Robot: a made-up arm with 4 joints.
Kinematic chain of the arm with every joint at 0, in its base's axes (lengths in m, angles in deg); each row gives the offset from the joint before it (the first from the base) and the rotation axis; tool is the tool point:
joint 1: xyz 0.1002 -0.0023 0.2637 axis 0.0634 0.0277 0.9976
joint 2: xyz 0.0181 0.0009 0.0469 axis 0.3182 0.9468 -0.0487
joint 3: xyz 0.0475 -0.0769 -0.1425 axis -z
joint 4: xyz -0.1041 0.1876 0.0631 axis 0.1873 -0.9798 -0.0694
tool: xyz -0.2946 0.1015 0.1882
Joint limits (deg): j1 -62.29..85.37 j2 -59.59..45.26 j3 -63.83..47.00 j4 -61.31..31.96
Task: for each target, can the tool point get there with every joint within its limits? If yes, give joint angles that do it. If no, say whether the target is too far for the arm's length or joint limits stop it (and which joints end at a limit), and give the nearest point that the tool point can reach.
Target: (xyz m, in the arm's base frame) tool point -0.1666 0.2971 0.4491
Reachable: yes | joints 26.10 16.11 32.82 11.33
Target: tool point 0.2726 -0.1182 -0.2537
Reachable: no: joint limits stop it (at a limit: joint 1, joint 2, joint 4) | nearest point 0.2242 -0.2141 -0.1165 | short by 0.174 m
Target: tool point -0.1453 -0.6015 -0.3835
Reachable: no: too far | nearest point -0.0416 -0.3598 -0.0349 | short by 0.437 m
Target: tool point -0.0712 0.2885 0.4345
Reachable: yes | joints -11.37 -27.08 -8.37 -53.20
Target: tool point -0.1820 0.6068 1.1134
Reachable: no: too far | nearest point -0.0631 0.2897 0.6274 | short by 0.592 m
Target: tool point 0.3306 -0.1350 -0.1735
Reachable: no: joint limits stop it (at a limit: joint 1, joint 2, joint 4) | nearest point 0.2935 -0.2261 -0.0981 | short by 0.124 m
